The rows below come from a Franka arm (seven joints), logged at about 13 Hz.
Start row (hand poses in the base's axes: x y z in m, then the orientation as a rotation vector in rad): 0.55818 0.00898 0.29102 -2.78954 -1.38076 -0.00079
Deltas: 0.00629 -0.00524 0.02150 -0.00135 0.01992 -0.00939; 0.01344 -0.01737 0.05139 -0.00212 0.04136 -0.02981; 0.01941 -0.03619 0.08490 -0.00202 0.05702 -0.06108; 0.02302 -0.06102 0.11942 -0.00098 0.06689 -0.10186; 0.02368 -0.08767 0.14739 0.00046 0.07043 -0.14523; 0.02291 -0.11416 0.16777 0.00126 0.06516 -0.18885; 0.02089 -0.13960 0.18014 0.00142 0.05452 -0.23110; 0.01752 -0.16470 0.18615 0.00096 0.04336 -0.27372; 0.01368 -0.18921 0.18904 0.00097 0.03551 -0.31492; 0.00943 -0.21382 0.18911 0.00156 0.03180 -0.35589; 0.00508 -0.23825 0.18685 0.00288 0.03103 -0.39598; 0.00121 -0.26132 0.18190 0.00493 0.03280 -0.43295; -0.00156 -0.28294 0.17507 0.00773 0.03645 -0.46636; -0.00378 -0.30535 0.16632 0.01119 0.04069 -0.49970
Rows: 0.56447 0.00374 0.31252 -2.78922 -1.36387 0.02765; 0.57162 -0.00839 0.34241 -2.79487 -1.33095 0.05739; 0.57759 -0.02721 0.37592 -2.80869 -1.28367 0.07816; 0.58120 -0.05204 0.41044 -2.82925 -1.22370 0.09002; 0.58186 -0.07869 0.43841 -2.85249 -1.16088 0.09283; 0.58109 -0.10518 0.45879 -2.87892 -1.09918 0.08403; 0.57907 -0.13062 0.47116 -2.90617 -1.04004 0.06835; 0.57570 -0.15572 0.47717 -2.93306 -0.97994 0.05235; 0.57186 -0.18023 0.48006 -2.95615 -0.92061 0.04058; 0.56761 -0.20484 0.48013 -2.97563 -0.86031 0.03411; 0.56326 -0.22927 0.47787 -2.99163 -0.80034 0.03121; 0.55939 -0.25234 0.47292 -3.00353 -0.74427 0.03136; 0.55662 -0.27396 0.46609 -3.01169 -0.69301 0.03365; 0.55440 -0.29637 0.45734 -3.01815 -0.64160 0.03627
